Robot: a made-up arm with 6 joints. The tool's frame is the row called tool. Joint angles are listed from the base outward. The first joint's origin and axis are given. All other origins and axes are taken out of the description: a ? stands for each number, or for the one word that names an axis. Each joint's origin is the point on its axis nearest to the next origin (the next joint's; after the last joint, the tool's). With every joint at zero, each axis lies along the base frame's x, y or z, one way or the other. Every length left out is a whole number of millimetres.
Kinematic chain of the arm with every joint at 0, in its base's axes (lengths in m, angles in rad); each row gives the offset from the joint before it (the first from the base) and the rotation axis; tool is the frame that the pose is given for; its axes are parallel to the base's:
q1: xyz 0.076 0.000 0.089 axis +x
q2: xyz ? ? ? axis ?
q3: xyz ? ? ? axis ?
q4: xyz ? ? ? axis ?
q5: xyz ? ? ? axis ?
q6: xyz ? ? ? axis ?
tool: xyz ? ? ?
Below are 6 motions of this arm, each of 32 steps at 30 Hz.
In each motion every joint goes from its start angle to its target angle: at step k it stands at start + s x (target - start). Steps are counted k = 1, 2, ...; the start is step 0. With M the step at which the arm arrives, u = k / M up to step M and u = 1 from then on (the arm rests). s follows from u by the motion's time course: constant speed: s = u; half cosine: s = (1 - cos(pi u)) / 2; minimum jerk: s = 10 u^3 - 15 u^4 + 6 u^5.
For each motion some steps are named. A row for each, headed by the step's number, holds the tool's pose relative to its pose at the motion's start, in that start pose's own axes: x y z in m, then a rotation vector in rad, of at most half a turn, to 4 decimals.
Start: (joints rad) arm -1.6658 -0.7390 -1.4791 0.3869 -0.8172 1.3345
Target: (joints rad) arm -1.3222 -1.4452 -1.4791 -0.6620 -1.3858 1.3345
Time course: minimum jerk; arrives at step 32
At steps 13, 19, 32:
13: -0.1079 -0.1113 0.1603 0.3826 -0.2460 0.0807
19: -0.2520 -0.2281 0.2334 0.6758 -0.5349 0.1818
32: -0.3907 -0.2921 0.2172 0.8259 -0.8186 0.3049

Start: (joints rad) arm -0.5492 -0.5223 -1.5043 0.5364 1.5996 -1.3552
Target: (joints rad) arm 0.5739 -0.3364 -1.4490 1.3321 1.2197 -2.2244
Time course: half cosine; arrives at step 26
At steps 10, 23, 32:
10: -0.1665 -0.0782 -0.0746 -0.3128 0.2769 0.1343
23: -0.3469 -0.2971 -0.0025 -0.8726 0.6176 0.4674
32: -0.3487 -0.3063 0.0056 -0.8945 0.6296 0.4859

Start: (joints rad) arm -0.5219 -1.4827 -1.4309 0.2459 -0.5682 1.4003
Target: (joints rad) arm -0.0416 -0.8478 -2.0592 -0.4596 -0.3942 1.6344
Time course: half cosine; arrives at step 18
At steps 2, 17, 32:
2: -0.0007 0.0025 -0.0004 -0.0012 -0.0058 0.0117
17: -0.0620 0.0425 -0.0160 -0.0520 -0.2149 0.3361
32: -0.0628 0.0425 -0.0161 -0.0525 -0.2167 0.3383

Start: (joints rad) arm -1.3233 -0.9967 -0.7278 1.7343 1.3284 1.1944
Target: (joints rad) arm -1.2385 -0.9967 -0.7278 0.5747 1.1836 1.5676
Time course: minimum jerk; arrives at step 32
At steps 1, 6, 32:
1: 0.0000 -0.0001 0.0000 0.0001 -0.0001 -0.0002
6: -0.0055 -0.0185 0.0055 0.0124 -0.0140 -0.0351
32: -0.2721 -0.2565 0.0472 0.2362 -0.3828 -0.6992

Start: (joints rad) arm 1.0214 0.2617 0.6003 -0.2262 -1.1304 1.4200
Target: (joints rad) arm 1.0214 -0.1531 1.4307 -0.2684 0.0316 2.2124
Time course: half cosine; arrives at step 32
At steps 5, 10, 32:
5: -0.0057 0.0103 -0.0132 -0.0651 0.0120 0.0599
10: -0.0257 0.0341 -0.0535 -0.2414 0.0559 0.2317
32: -0.1735 0.0159 -0.2542 -1.0181 0.4536 1.0953

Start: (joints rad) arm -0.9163 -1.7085 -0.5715 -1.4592 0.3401 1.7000
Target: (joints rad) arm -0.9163 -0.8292 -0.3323 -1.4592 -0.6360 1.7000
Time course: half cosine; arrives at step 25
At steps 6, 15, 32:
6: -0.0036 -0.0366 -0.0001 0.2800 -0.0410 0.0163
15: -0.0103 -0.1955 -0.1024 1.3544 -0.1778 0.0863
32: 0.0027 -0.2506 -0.2647 2.0715 -0.2479 0.1412

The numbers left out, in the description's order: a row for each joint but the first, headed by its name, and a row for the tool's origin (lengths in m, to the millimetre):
q2: xyz 0.000 -0.033 0.228, axis +z
q3: xyz 0.143 0.051 0.000, axis +z
q4: xyz 0.141 -0.057 0.000, axis -x
q5: xyz 0.000 0.192 0.304, axis -y
q6: xyz -0.088 0.000 0.040, axis +z
tool: xyz 0.116 0.060 0.000

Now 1 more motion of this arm.
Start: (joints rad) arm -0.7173 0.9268 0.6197 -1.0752 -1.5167 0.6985
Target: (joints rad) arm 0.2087 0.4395 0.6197 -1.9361 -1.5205 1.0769
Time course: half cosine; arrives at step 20
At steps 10, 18, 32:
10: -0.2908 -0.0152 -0.3789 -0.5077 -0.0007 0.6928
18: -0.5188 -0.3255 -0.5962 -0.9713 0.3179 1.3852
32: -0.5274 -0.3461 -0.5993 -0.9927 0.3434 1.4201

